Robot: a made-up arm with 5 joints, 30 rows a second.
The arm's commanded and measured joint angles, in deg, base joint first. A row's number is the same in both.
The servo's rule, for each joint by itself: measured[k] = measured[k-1] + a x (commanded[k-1-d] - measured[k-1]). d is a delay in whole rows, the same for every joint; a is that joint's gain. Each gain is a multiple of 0.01, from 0.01 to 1. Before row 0 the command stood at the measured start. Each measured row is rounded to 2 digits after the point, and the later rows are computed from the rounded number. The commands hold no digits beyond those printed.
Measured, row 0:
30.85, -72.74, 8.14, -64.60, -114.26
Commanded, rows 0 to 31:
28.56, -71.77, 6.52, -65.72, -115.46
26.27, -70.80, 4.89, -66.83, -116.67
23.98, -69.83, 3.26, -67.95, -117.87
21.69, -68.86, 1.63, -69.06, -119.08
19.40, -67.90, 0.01, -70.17, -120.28
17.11, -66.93, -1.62, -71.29, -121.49
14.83, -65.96, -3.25, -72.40, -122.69
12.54, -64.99, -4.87, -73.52, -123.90
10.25, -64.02, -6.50, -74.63, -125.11
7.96, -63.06, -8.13, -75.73, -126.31
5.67, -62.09, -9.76, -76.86, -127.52
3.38, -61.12, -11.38, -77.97, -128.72
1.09, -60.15, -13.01, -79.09, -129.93
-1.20, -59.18, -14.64, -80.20, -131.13
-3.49, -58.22, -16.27, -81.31, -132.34
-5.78, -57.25, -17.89, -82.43, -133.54
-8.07, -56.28, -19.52, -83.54, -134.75
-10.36, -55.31, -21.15, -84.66, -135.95
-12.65, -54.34, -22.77, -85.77, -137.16
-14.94, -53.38, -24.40, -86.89, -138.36
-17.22, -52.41, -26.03, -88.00, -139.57
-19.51, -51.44, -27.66, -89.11, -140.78
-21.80, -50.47, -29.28, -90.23, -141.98
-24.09, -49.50, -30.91, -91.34, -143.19
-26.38, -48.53, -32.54, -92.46, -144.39
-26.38, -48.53, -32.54, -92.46, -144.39
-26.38, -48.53, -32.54, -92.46, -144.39
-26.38, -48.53, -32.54, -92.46, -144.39
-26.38, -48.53, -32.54, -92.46, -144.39
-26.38, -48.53, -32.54, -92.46, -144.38
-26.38, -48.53, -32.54, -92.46, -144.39
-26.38, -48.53, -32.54, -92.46, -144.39
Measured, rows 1 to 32:
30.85, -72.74, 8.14, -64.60, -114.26
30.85, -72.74, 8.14, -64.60, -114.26
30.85, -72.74, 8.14, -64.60, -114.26
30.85, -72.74, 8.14, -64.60, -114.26
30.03, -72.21, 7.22, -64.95, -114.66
28.68, -71.43, 5.89, -65.53, -115.32
26.99, -70.55, 4.39, -66.28, -116.16
25.08, -69.62, 2.82, -67.14, -117.12
23.04, -68.67, 1.22, -68.08, -118.16
20.91, -67.71, -0.40, -69.08, -119.26
18.72, -66.75, -2.02, -70.11, -120.39
16.50, -65.78, -3.64, -71.17, -121.55
14.25, -64.81, -5.27, -72.24, -122.72
11.99, -63.85, -6.90, -73.32, -123.90
9.71, -62.88, -8.53, -74.42, -125.09
7.43, -61.91, -10.15, -75.52, -126.29
5.15, -60.94, -11.78, -76.63, -127.49
2.86, -59.97, -13.41, -77.74, -128.69
0.57, -59.01, -15.04, -78.85, -129.89
-1.72, -58.04, -16.66, -79.96, -131.09
-4.01, -57.07, -18.29, -81.07, -132.30
-6.30, -56.10, -19.92, -82.18, -133.50
-8.59, -55.13, -21.54, -83.29, -134.71
-10.88, -54.17, -23.17, -84.41, -135.91
-13.16, -53.20, -24.80, -85.52, -137.12
-15.45, -52.23, -26.43, -86.63, -138.33
-17.74, -51.26, -28.05, -87.75, -139.53
-20.03, -50.29, -29.68, -88.86, -140.74
-22.32, -49.32, -31.31, -89.98, -141.94
-23.78, -48.89, -32.01, -90.75, -142.75
-24.72, -48.69, -32.31, -91.28, -143.29
-25.32, -48.60, -32.44, -91.65, -143.65
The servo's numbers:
d 4
a 0.36 0.55 0.57 0.31 0.33

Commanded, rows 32 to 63:
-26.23, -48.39, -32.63, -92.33, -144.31
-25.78, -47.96, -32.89, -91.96, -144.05
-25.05, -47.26, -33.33, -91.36, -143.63
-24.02, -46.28, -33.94, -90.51, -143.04
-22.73, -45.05, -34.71, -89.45, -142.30
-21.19, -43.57, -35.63, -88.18, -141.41
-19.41, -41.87, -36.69, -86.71, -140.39
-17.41, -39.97, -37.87, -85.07, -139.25
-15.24, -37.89, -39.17, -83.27, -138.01
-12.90, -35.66, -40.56, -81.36, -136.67
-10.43, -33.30, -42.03, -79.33, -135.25
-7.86, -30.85, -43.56, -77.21, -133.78
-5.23, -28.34, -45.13, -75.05, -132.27
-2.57, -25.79, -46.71, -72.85, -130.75
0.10, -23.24, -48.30, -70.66, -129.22
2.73, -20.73, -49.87, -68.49, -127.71
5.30, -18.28, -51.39, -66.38, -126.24
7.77, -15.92, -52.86, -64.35, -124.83
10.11, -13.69, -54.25, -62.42, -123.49
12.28, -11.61, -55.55, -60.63, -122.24
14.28, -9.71, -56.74, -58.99, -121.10
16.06, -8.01, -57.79, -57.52, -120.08
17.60, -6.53, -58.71, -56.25, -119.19
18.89, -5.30, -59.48, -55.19, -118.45
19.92, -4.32, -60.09, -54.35, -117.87
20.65, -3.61, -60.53, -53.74, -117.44
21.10, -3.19, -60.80, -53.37, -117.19
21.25, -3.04, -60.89, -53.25, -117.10
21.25, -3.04, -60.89, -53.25, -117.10
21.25, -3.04, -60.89, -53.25, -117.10
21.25, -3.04, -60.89, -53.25, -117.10
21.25, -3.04, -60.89, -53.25, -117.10
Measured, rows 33 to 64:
-25.70, -48.56, -32.50, -91.90, -143.89
-25.94, -48.54, -32.52, -92.07, -144.05
-26.10, -48.53, -32.53, -92.19, -144.16
-26.20, -48.53, -32.54, -92.27, -144.24
-26.21, -48.45, -32.59, -92.29, -144.26
-26.06, -48.18, -32.76, -92.19, -144.19
-25.70, -47.67, -33.08, -91.93, -144.01
-25.10, -46.91, -33.57, -91.49, -143.69
-24.25, -45.89, -34.22, -90.86, -143.23
-23.15, -44.61, -35.02, -90.03, -142.63
-21.80, -43.10, -35.97, -89.00, -141.89
-20.22, -41.38, -37.05, -87.78, -141.02
-18.43, -39.46, -38.26, -86.38, -140.03
-16.44, -37.37, -39.57, -84.82, -138.92
-14.28, -35.13, -40.97, -83.12, -137.71
-11.97, -32.78, -42.45, -81.29, -136.41
-9.54, -30.34, -43.98, -79.36, -135.04
-7.03, -27.84, -45.54, -77.34, -133.62
-4.46, -25.31, -47.11, -75.27, -132.17
-1.87, -22.79, -48.68, -73.17, -130.70
0.71, -20.31, -50.22, -71.07, -129.23
3.25, -17.90, -51.72, -68.99, -127.78
5.72, -15.58, -53.16, -66.95, -126.36
8.08, -13.40, -54.52, -64.99, -125.00
10.31, -11.37, -55.79, -63.13, -123.71
12.38, -9.52, -56.93, -61.39, -122.51
14.26, -7.88, -57.94, -59.80, -121.41
15.93, -6.46, -58.82, -58.37, -120.43
17.37, -5.28, -59.54, -57.12, -119.59
18.55, -4.36, -60.10, -56.07, -118.88
19.47, -3.72, -60.50, -55.23, -118.32
20.11, -3.35, -60.72, -54.62, -117.92

